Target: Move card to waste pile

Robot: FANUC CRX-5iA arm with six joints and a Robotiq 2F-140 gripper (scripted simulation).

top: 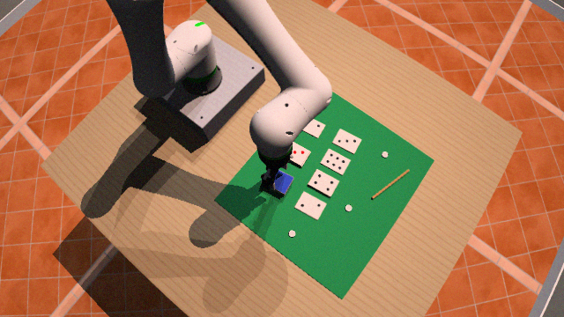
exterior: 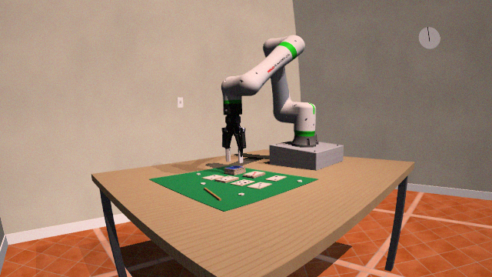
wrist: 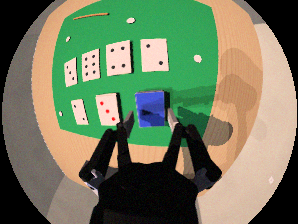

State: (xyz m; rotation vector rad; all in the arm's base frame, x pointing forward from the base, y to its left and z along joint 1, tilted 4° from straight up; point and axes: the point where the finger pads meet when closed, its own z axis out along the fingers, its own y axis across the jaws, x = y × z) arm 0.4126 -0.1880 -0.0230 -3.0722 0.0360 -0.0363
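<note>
Right now my hand is 6 cm above the card. Round my hand: wooden stick: 36 cm ahead, 18 cm to the left, 8 cm below; then green mat: 15 cm ahead, 10 cm below, 9 cm to the left.
</note>
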